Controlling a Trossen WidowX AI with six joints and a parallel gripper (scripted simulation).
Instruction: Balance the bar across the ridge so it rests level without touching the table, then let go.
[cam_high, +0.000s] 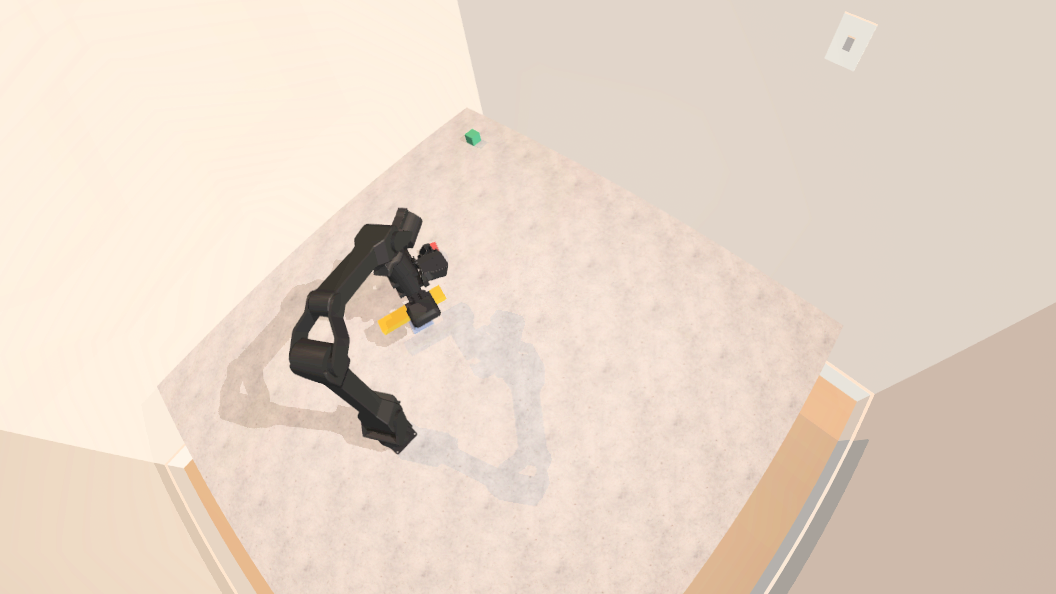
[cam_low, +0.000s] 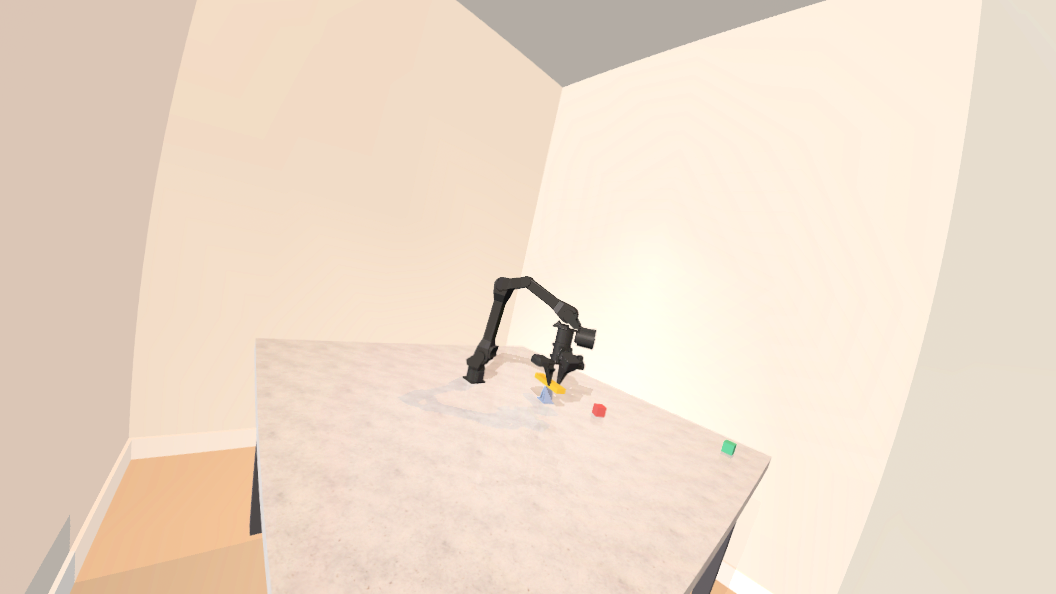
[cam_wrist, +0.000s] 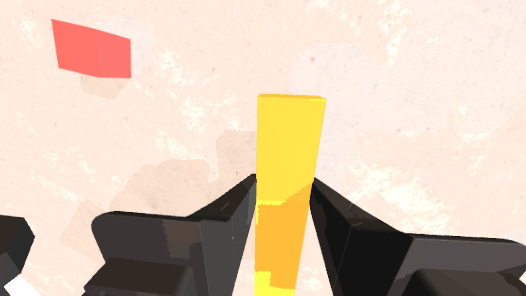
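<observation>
My gripper tip is 3 cm past the yellow bar and 1 cm to the right of it. Round my gripper tip: red cube (12 cm ahead, 12 cm to the left, 5 cm below); green cube (49 cm ahead, 35 cm to the left, 5 cm below).
</observation>
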